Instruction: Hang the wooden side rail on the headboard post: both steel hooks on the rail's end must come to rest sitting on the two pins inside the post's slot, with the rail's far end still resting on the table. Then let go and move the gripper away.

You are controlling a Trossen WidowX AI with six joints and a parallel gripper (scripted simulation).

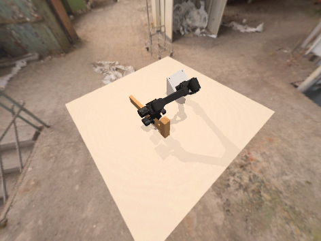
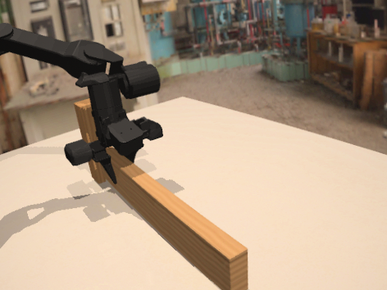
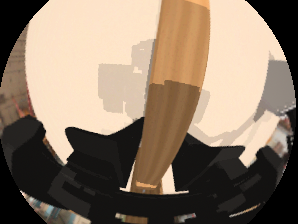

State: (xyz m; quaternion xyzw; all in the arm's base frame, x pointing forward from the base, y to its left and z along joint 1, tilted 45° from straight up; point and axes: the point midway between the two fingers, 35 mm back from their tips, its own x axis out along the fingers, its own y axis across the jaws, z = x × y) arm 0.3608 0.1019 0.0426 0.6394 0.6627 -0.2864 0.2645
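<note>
My gripper tip is 11 cm to the right of the headboard post and 5 cm below it.
</note>
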